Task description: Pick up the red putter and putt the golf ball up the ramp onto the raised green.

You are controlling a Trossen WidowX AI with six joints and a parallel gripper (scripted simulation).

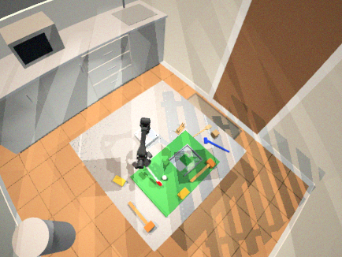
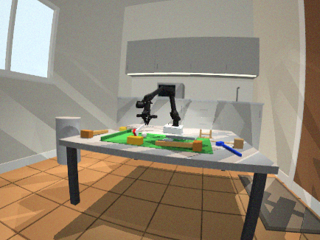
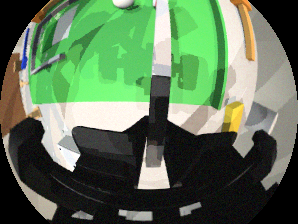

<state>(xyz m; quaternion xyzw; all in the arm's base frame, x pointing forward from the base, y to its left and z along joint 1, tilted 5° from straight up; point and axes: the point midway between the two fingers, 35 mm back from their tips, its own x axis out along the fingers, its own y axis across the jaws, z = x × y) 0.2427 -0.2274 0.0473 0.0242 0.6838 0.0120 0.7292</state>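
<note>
The red putter is 120 mm ahead of my gripper tip. From my gripper tip the other things lie so: small wooden rack 540 mm to the left, 60 mm behind, 40 mm below; white golf ball 220 mm ahead, 70 mm to the left, 50 mm below; green mat 230 mm ahead, 210 mm to the left, 70 mm below.
</note>
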